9 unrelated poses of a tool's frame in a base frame.
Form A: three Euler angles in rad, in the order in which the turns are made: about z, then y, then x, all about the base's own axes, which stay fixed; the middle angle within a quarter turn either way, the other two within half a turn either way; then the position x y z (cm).
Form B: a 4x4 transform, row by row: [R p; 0 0 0 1], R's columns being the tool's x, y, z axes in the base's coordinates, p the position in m. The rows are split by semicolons. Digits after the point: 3 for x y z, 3 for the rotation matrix.
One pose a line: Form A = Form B
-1.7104 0.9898 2.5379 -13.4 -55.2 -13.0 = -0.076 0.544 0.836 -0.134; 0.749 0.584 -0.312 -0.552; -0.658 0.602 -0.452 -0.130; 0 0 0 1
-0.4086 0.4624 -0.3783 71.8 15.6 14.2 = 0.821 0.356 0.446 0.718; -0.520 0.787 0.331 0.156; -0.234 -0.504 0.832 0.142; 0 0 0 1
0.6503 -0.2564 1.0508 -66.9 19.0 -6.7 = 0.770 -0.586 -0.254 -0.669; 0.126 0.529 -0.839 0.190; 0.626 0.614 0.481 -0.067; 0 0 0 1
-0.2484 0.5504 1.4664 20.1 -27.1 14.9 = 0.826 0.210 0.523 0.201; 0.479 0.229 -0.848 -0.271; -0.297 0.951 0.089 0.149; 0 0 0 1
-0.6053 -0.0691 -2.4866 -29.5 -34.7 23.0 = 0.820 0.568 -0.069 -0.295; 0.486 -0.628 0.608 -0.347; 0.302 -0.532 -0.791 0.230; 0 0 0 1
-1.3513 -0.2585 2.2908 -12.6 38.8 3.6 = 0.211 0.944 -0.256 -0.126; 0.602 -0.331 -0.727 0.388; -0.770 -0.001 -0.637 0.036; 0 0 0 1
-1.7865 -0.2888 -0.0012 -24.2 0.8 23.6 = -0.205 0.936 -0.285 -0.242; -0.977 -0.214 0.001 0.008; -0.060 0.278 0.959 0.236; 0 0 0 1
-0.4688 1.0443 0.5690 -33.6 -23.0 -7.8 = 0.448 0.227 0.865 -0.336; 0.035 0.962 -0.271 -0.230; -0.893 0.152 0.423 -0.078; 0 0 0 1
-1.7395 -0.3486 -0.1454 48.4 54.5 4.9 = -0.158 0.927 -0.342 0.484; -0.984 -0.117 0.136 0.545; 0.086 0.358 0.930 0.049; 0 0 0 1
